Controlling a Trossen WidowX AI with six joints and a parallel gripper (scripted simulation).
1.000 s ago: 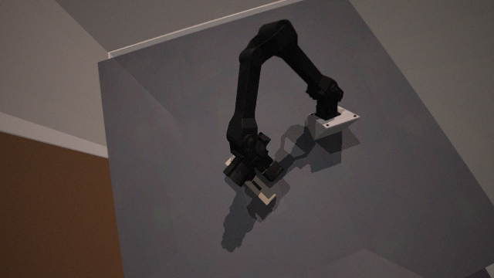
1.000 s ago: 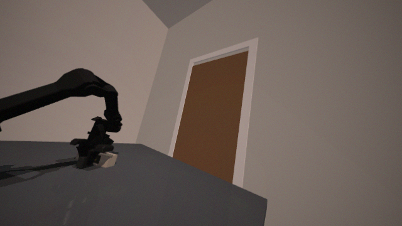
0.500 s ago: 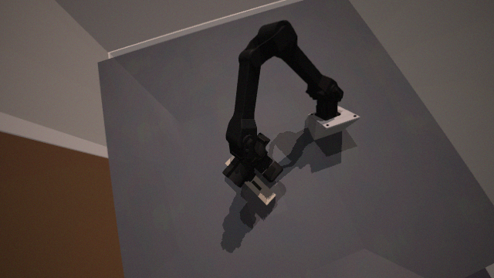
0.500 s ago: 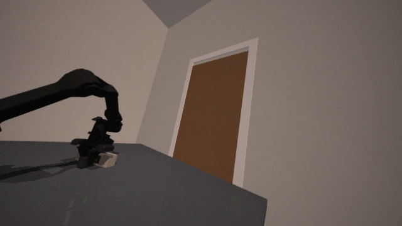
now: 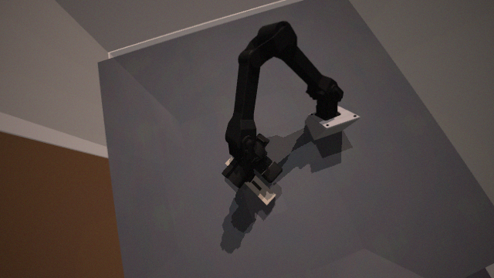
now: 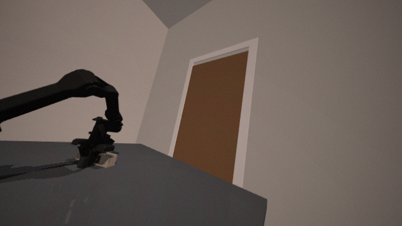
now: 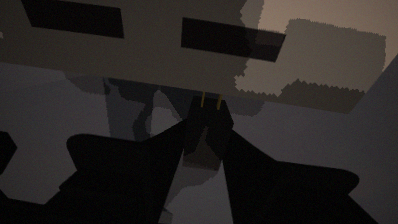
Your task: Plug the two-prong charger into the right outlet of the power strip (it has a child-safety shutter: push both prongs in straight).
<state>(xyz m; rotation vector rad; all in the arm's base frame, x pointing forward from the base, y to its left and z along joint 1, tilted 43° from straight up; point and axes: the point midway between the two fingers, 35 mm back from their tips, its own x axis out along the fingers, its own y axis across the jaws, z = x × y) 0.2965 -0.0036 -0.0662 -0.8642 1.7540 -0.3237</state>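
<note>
The dark two-prong charger is 20 mm ahead of my gripper tip, 10 mm to the left of it and 10 mm above it.
</note>
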